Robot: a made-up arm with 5 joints. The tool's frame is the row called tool. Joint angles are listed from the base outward.
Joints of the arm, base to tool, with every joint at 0 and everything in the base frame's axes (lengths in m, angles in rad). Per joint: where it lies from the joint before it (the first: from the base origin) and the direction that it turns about. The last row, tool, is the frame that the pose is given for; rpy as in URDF.
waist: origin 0.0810 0.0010 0.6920 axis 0 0 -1
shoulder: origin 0.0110 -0.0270 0.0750 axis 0 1 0
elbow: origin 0.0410 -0.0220 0.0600 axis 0 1 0
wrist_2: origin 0.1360 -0.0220 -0.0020 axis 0 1 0
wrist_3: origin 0.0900 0.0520 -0.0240 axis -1 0 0
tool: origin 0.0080 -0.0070 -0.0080 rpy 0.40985 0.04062 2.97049
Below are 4 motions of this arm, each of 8 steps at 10 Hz.
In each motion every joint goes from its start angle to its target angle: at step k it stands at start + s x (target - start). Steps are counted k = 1, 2, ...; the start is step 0. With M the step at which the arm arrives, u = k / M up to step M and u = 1 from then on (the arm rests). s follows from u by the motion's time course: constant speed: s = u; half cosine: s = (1 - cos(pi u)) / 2; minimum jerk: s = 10 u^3 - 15 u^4 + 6 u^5.
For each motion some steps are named. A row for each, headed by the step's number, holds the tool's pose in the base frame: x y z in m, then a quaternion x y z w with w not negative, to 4 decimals.
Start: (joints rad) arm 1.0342 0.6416 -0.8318 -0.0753 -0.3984
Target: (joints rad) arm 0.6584 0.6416 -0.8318 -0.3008 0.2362
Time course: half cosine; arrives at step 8
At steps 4, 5, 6, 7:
4: 0.2720 -0.2530 0.8202 -0.1077 0.2078 0.8319 0.5032
5: 0.2885 -0.2388 0.8254 -0.1160 0.2641 0.8280 0.4809
6: 0.3017 -0.2258 0.8299 -0.1255 0.3100 0.8208 0.4630
7: 0.3099 -0.2165 0.8329 -0.1331 0.3397 0.8141 0.4517

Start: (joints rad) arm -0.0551 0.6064 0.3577 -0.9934 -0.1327
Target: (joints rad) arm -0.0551 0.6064 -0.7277 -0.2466 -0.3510
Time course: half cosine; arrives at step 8
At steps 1, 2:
1: 0.3407 -0.0095 0.6546 -0.0207 0.1328 0.9889 0.0633
2: 0.3539 -0.0086 0.6683 -0.0375 0.1190 0.9900 0.0652

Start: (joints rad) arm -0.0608 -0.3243 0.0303 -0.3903 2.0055
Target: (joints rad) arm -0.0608 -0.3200 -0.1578 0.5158 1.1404
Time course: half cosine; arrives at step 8
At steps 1, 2, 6, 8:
1: 0.3296 -0.0075 0.9238 -0.2152 0.8553 0.3341 0.3325
2: 0.3327 -0.0082 0.9190 -0.2123 0.8496 0.3820 0.2952
6: 0.3357 -0.0123 0.8813 -0.0988 0.7365 0.6651 0.0742
8: 0.3322 -0.0130 0.8729 -0.0572 0.6982 0.7126 0.0376

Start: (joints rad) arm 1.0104 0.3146 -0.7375 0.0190 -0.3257
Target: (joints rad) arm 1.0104 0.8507 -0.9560 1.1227 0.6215
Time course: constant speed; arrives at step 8
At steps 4, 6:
4: 0.2144 -0.2626 0.7691 0.2587 0.1837 0.8076 0.4971
6: 0.2030 -0.2471 0.7254 0.4358 0.2090 0.7867 0.3840

